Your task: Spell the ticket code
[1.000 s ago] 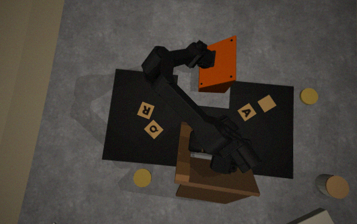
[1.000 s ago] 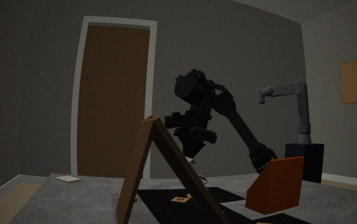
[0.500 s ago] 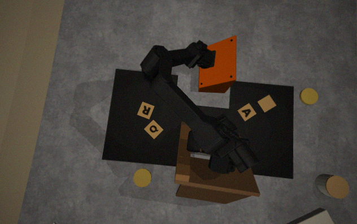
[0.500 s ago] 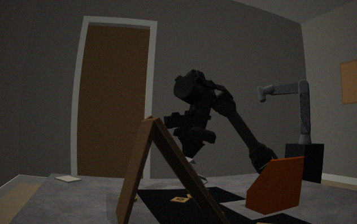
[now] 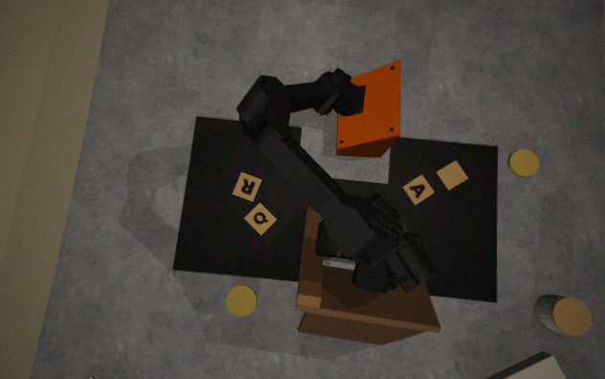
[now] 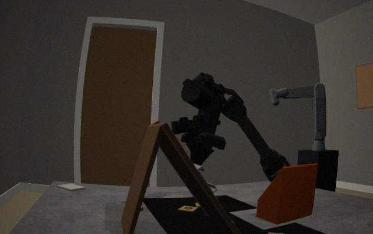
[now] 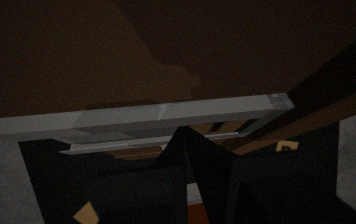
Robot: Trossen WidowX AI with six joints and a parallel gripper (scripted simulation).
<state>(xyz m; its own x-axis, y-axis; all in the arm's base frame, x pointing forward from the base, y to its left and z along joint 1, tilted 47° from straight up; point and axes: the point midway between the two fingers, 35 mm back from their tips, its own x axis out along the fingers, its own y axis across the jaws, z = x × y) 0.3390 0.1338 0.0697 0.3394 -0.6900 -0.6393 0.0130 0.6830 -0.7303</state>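
Now: gripper tip 6 cm past the q tile, 22 cm to the left of it and 17 cm above it. The rest, counted from my gripper tip: black mat 16 cm behind, 3 cm to the right, 17 cm below; white ticket 5 cm behind, 1 cm to the right, 8 cm below.
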